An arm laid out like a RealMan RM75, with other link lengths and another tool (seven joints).
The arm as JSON. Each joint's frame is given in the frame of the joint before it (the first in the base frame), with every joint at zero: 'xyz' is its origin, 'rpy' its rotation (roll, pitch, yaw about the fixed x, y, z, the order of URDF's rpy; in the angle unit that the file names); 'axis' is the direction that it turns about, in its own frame. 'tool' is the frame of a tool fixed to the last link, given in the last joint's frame.
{
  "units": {
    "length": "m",
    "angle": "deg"
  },
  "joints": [
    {
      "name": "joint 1",
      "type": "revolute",
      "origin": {
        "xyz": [
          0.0,
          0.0,
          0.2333
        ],
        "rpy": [
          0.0,
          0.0,
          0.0
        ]
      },
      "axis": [
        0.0,
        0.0,
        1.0
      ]
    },
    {
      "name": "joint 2",
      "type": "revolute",
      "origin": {
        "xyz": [
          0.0,
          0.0,
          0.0
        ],
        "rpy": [
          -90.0,
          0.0,
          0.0
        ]
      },
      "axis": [
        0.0,
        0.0,
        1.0
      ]
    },
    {
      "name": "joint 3",
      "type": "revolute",
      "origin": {
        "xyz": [
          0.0,
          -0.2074,
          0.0
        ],
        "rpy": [
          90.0,
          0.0,
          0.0
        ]
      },
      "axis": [
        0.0,
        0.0,
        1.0
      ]
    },
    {
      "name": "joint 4",
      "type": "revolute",
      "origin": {
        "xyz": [
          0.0,
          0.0,
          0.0
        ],
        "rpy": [
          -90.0,
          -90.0,
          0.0
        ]
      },
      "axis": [
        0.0,
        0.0,
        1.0
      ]
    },
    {
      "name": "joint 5",
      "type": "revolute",
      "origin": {
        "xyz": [
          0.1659,
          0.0,
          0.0
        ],
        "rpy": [
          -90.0,
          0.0,
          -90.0
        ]
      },
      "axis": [
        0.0,
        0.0,
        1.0
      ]
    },
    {
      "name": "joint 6",
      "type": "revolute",
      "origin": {
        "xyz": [
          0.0,
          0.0,
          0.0
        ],
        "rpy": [
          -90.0,
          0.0,
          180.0
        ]
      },
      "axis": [
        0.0,
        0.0,
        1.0
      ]
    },
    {
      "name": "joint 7",
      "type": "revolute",
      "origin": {
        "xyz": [
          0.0,
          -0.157,
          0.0
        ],
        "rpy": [
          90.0,
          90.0,
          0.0
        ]
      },
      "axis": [
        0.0,
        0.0,
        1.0
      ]
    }
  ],
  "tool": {
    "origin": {
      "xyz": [
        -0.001,
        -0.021,
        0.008
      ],
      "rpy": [
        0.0,
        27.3,
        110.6
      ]
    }
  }
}
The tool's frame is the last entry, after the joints.
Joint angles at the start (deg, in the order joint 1, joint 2, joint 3, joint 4, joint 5, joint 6, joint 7): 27.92 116.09 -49.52 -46.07 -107.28 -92.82 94.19
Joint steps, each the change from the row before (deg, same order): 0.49 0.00 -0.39 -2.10 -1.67 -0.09 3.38; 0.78 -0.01 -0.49 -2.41 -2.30 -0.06 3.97; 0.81 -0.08 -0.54 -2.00 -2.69 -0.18 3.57; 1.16 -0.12 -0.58 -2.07 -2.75 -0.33 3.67; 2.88 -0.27 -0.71 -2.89 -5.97 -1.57 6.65; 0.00 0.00 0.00 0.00 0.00 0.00 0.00; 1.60 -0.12 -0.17 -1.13 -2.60 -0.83 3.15; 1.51 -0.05 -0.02 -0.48 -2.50 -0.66 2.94
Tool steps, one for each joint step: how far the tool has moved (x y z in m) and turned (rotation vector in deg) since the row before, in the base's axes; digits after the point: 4 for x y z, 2 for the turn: -0.0019 0.0025 0.0005 -1.20 -1.54 -1.04; -0.0022 0.0033 0.0002 -1.35 -2.19 -1.23; -0.0006 0.0024 -0.0007 -1.45 -2.60 -1.24; -0.0022 0.0033 -0.0002 -1.30 -2.74 -1.00; -0.0036 0.0052 -0.0010 -2.91 -5.51 -2.11; 0.0000 0.0000 0.0000 0.00 0.00 0.00; -0.0029 0.0032 0.0003 -1.03 -2.34 -1.10; -0.0015 0.0028 -0.0005 -0.94 -2.03 -1.59
